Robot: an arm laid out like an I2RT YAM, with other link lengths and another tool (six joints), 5 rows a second.
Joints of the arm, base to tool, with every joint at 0 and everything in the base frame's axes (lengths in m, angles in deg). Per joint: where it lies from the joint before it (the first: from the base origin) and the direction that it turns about. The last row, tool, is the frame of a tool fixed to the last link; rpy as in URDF.
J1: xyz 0 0 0.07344 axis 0 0 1
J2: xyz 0.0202 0.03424 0.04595 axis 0 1 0
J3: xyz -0.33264 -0.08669 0 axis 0 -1 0
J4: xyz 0.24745 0.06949 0.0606 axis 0 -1 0
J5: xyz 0.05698 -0.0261 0.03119 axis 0 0 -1
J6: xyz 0.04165 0 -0.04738 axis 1 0 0
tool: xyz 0.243 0.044 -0.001 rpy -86.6 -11.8 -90
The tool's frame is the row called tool.
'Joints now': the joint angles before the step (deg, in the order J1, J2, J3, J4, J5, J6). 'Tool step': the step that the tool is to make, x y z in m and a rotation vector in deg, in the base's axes. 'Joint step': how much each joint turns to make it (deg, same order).
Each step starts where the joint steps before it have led.
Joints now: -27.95 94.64 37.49 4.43 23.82 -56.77
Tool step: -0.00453 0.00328 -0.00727 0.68 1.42 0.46
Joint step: 0.00 0.76 -0.14 -0.49 -0.22 -0.45
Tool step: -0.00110 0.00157 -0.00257 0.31 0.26 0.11
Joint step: 0.00 0.22 -0.17 0.02 -0.19 0.00
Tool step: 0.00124 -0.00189 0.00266 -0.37 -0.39 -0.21
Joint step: 0.00 -0.22 0.09 0.17 0.24 0.09
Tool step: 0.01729 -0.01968 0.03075 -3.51 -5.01 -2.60
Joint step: 0.01 -2.01 1.58 1.76 2.22 1.73
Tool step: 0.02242 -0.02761 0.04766 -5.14 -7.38 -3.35
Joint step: -0.09 -2.33 2.16 3.64 3.08 1.71
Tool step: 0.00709 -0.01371 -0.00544 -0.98 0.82 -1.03
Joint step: -0.28 3.54 1.78 1.76 1.38 -0.53
